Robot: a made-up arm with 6 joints. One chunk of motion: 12 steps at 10 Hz.
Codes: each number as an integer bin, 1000 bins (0 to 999) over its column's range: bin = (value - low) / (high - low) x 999, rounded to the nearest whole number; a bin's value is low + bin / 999 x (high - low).
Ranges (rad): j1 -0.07..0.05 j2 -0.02..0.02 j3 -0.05..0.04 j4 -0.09..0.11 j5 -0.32..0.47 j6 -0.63..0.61
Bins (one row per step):
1: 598 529 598 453 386 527
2: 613 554 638 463 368 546
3: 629 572 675 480 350 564
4: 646 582 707 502 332 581
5: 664 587 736 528 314 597
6: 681 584 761 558 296 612
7: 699 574 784 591 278 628
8: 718 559 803 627 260 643
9: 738 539 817 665 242 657
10: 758 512 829 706 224 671
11: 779 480 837 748 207 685
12: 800 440 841 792 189 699
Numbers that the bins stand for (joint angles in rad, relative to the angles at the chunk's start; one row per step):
1: 0.0018 0.0012 0.0039 0.0007 -0.0148 0.0241
2: 0.0036 0.0022 0.0075 0.0027 -0.0290 0.0477
3: 0.0056 0.0029 0.0108 0.0061 -0.0432 0.0701
4: 0.0076 0.0033 0.0137 0.0105 -0.0575 0.0912
5: 0.0098 0.0035 0.0163 0.0157 -0.0717 0.1110
6: 0.0118 0.0034 0.0186 0.0217 -0.0859 0.1296
7: 0.0140 0.0030 0.0206 0.0283 -0.1002 0.1495
8: 0.0162 0.0024 0.0223 0.0355 -0.1144 0.1681
9: 0.0186 0.0016 0.0236 0.0431 -0.1286 0.1855
10: 0.0211 0.0005 0.0247 0.0513 -0.1429 0.2029
11: 0.0236 -0.0008 0.0254 0.0597 -0.1563 0.2203
12: 0.0261 -0.0024 0.0258 0.0686 -0.1705 0.2376

